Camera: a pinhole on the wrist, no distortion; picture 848 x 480 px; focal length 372.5 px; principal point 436.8 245.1 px. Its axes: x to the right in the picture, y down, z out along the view. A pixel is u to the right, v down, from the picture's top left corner.
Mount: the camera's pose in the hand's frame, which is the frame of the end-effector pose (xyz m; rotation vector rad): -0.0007 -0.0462 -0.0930 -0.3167 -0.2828 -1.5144
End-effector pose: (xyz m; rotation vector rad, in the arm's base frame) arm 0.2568 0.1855 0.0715 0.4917 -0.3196 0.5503
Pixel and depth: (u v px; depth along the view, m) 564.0 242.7 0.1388
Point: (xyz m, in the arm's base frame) 0.2718 0.1302 0.1035
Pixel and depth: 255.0 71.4 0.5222
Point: -0.2047 0.2047 0.3578
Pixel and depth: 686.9 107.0 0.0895
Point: 0.2696 0.1144 0.0454
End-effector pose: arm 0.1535 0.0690 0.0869 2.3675 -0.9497 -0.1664
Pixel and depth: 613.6 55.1 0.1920
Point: 0.0835 0.1094 -0.0567
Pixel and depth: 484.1 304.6 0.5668
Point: 0.0228 -0.2710 -0.2239
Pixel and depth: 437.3 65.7 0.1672
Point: 0.0668 0.0834 0.0340
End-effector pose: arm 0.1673 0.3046 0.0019 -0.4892 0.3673 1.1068
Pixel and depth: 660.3 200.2 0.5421
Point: 0.3040 0.5086 0.4992
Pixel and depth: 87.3 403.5 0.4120
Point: -0.1906 0.6758 -0.0566
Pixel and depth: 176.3 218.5 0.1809
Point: 0.0356 0.3576 0.0068
